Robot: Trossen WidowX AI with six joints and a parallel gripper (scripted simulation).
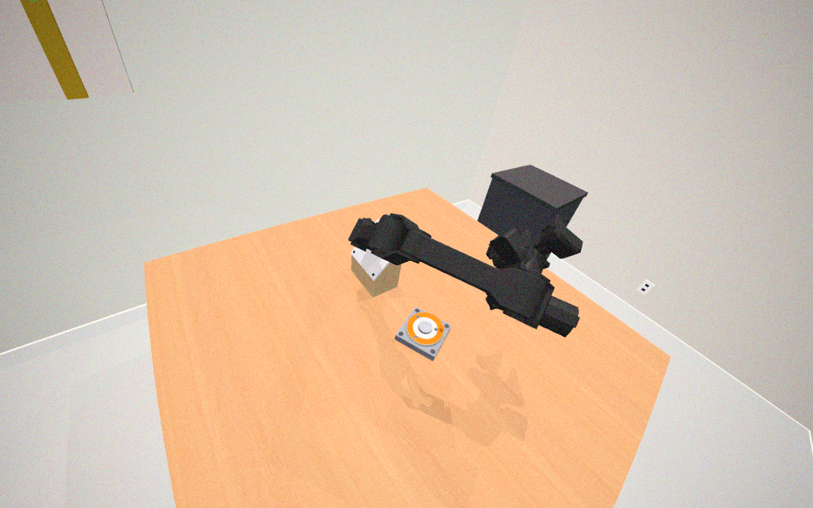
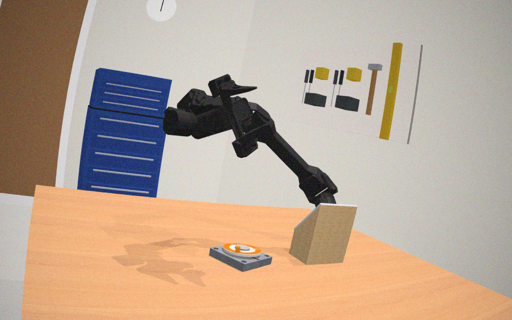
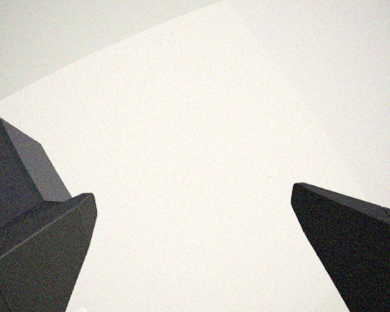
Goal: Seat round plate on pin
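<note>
The square grey base is 110 mm behind my gripper tip, 140 mm to the right of it and 390 mm below it.
</note>
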